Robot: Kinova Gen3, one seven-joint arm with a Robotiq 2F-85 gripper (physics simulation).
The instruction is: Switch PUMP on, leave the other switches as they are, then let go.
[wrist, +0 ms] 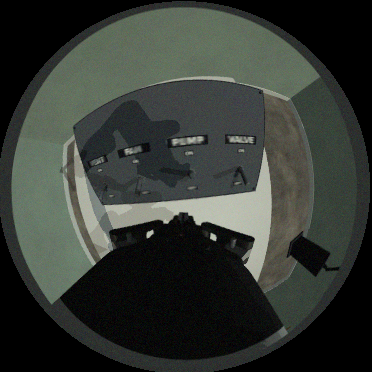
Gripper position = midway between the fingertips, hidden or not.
Note:
I see my gripper [183,217] and a dark grey switch panel [159,133].

